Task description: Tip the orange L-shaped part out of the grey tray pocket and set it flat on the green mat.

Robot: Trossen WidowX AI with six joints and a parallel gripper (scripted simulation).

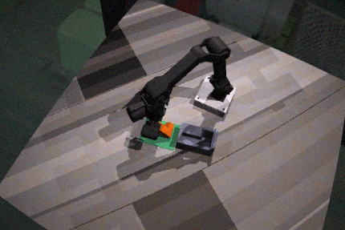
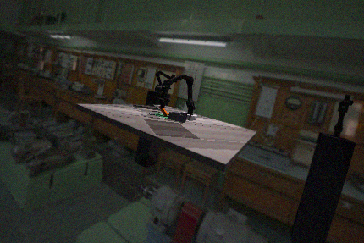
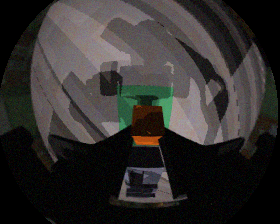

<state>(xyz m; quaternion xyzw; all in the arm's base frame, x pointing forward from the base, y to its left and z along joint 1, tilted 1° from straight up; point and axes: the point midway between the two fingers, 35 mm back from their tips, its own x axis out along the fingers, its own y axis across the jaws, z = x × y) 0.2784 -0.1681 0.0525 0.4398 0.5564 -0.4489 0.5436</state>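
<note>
Now: the orange L-shaped part 20 mm behind my gripper tip, 30 mm to the left of it and 30 mm below it. Also, from my gripper tip: green mat (20 mm to the left, 90 mm below).
</note>
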